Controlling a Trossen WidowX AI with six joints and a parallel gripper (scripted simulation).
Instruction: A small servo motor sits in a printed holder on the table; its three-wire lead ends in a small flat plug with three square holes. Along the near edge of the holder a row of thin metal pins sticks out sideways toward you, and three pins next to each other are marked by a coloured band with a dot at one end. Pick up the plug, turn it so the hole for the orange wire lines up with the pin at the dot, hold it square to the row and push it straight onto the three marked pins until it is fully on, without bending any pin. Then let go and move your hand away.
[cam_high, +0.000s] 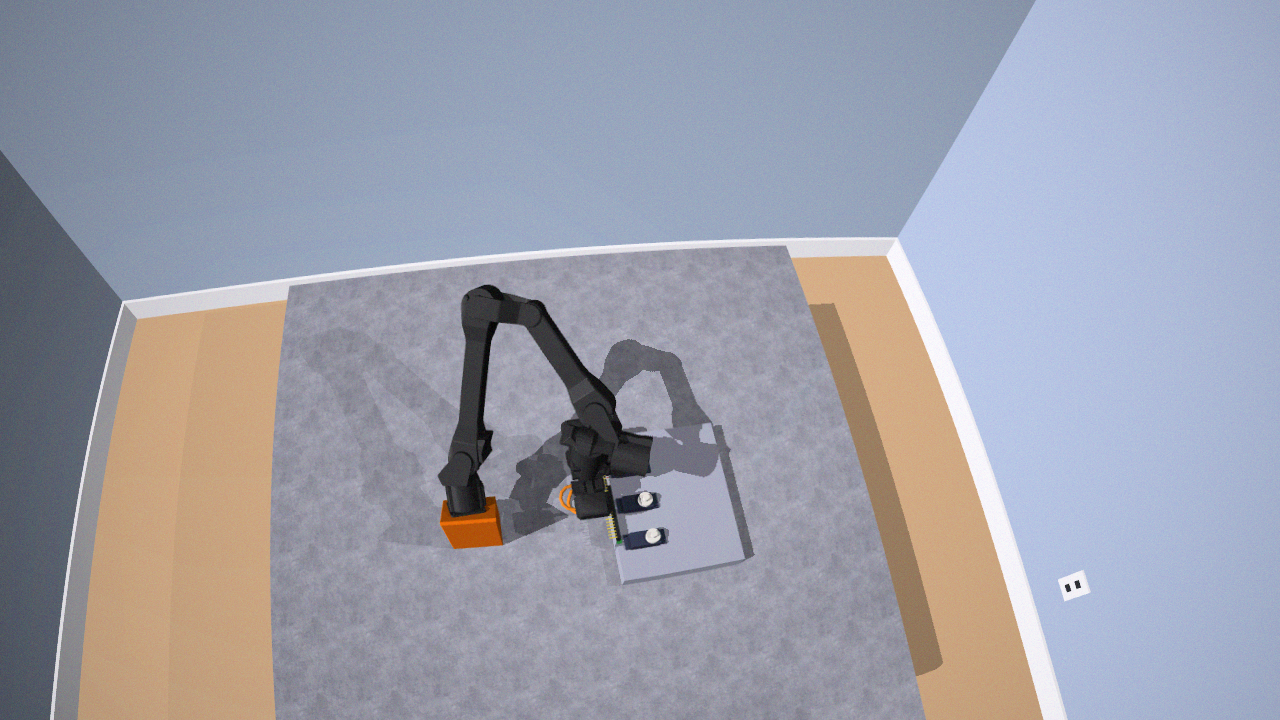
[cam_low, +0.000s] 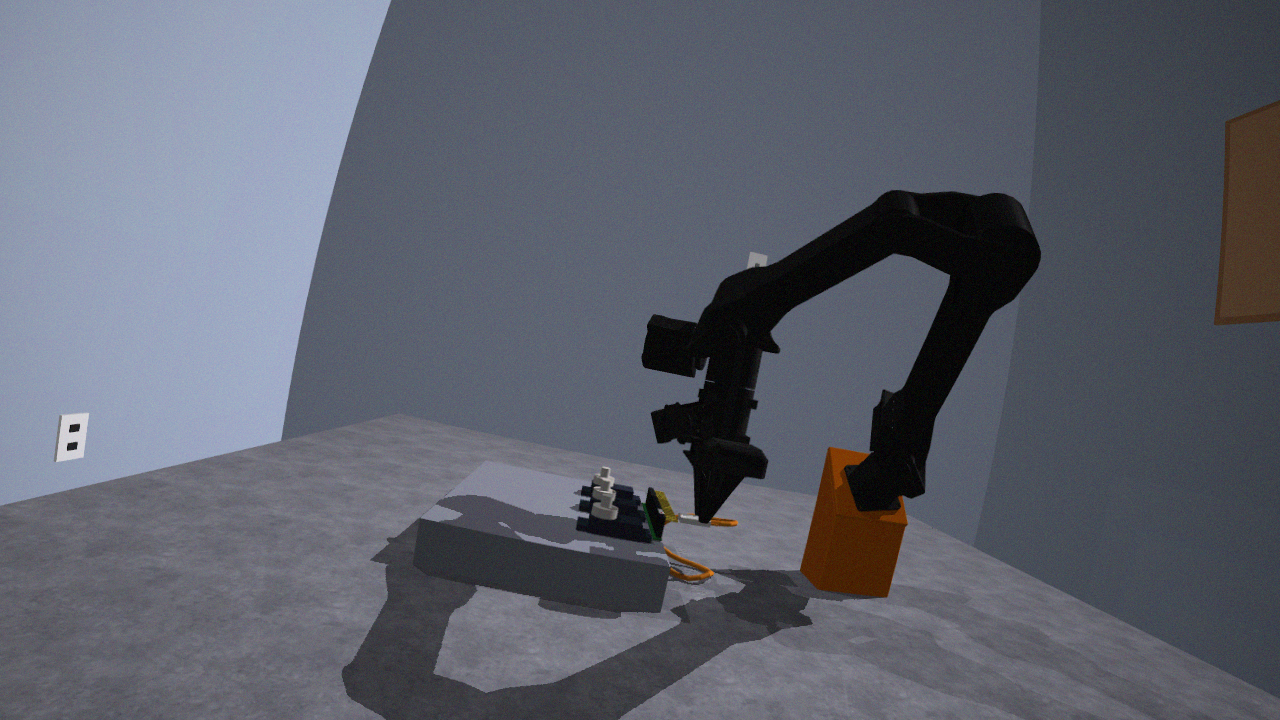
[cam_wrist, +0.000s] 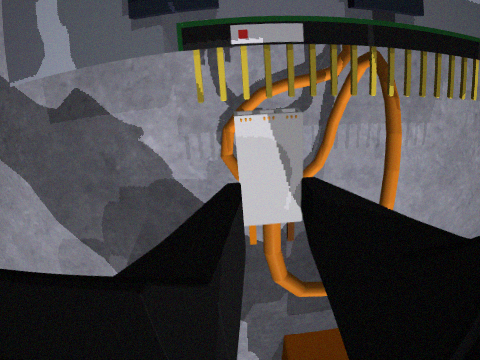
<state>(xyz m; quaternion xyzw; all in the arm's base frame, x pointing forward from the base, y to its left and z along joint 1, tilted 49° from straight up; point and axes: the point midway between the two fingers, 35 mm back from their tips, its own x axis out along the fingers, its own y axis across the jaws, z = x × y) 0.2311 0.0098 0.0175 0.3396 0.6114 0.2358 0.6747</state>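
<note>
Now: gripper tip 50 mm short of the white band and 10 mm to the left of it. Also, from my gripper tip: red dot 50 mm ahead; then grey holder 200 mm ahead, 70 mm to the right, 50 mm below.
</note>
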